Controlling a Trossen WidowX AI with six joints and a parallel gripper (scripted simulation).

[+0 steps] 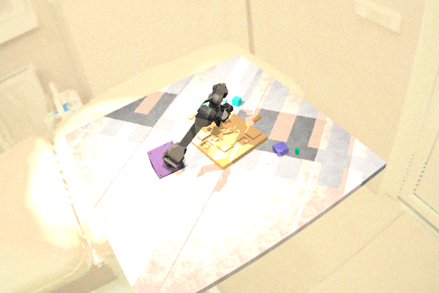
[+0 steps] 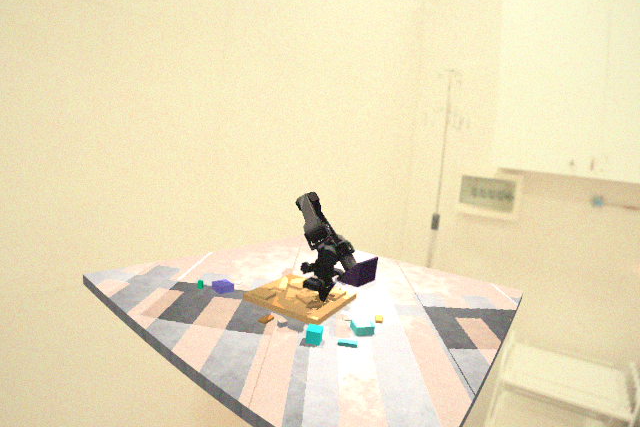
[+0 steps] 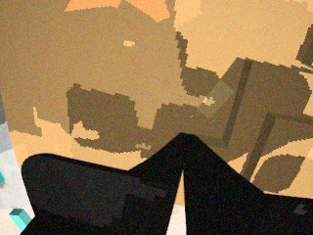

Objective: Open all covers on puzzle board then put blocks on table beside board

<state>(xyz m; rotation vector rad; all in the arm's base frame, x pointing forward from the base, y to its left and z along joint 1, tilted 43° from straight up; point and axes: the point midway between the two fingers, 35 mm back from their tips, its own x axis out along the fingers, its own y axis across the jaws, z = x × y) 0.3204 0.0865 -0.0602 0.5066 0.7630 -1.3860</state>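
My gripper tip is 190 mm short of the small grey piece and 20 mm above it. The rest, counted from my gripper tip: cyan cube (190 mm ahead, 130 mm to the left); then teal block (190 mm to the left, 30 mm ahead, 10 mm below); then flat teal piece (210 mm to the left, 130 mm ahead, 20 mm below).
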